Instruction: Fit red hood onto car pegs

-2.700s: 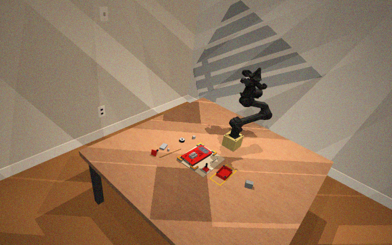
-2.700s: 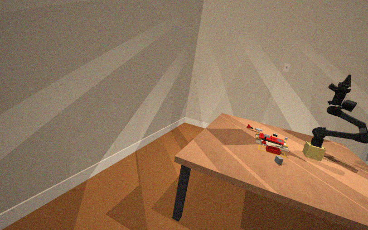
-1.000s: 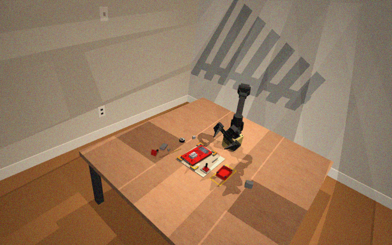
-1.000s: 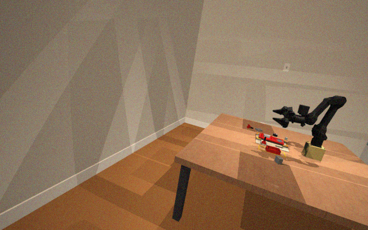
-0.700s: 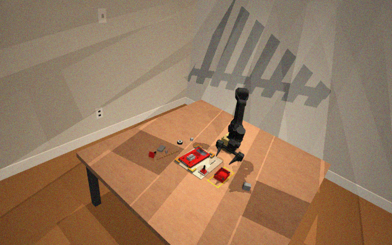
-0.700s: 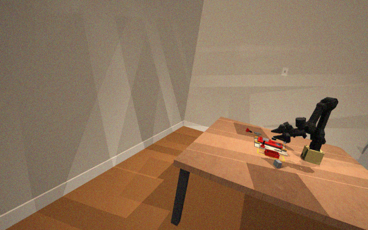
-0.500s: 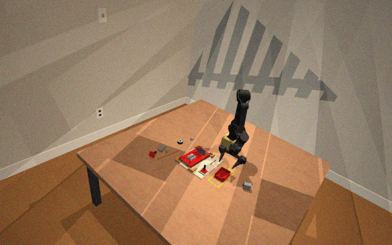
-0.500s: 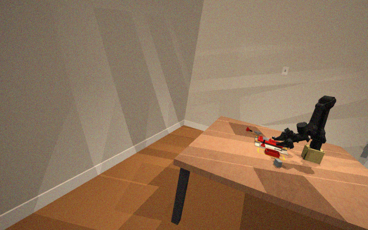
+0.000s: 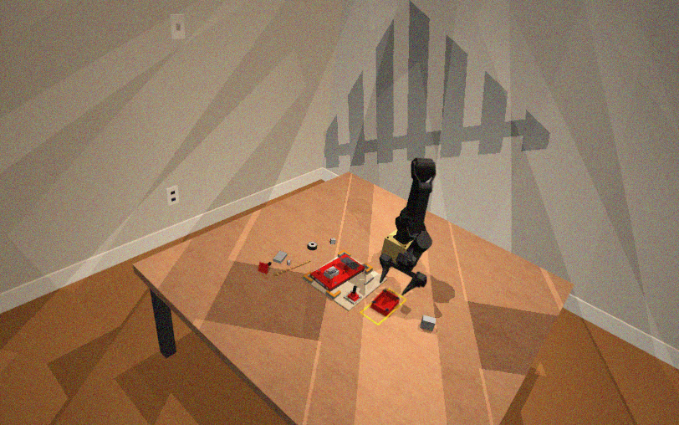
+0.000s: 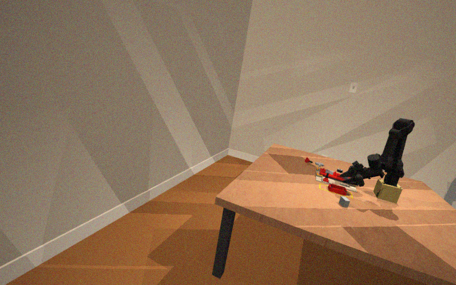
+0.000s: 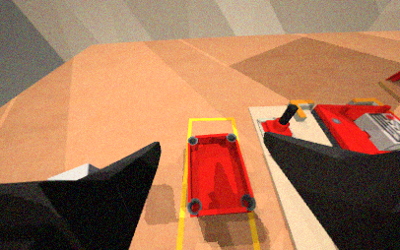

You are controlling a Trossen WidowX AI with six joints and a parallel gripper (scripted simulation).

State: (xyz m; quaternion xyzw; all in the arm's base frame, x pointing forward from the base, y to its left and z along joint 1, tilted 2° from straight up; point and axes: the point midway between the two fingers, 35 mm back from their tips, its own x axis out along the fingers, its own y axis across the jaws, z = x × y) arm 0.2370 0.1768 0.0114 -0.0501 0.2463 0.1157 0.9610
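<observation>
Now: the red hood 1 cm to the right of my gripper tip and 8 cm below it. From my gripper tip the other things lie so: grey engine block (8 cm ahead, 22 cm to the right, 6 cm below); grey cube (5 cm behind, 16 cm to the left, 7 cm below); jig (4 cm ahead, 20 cm to the right, 7 cm below).
</observation>
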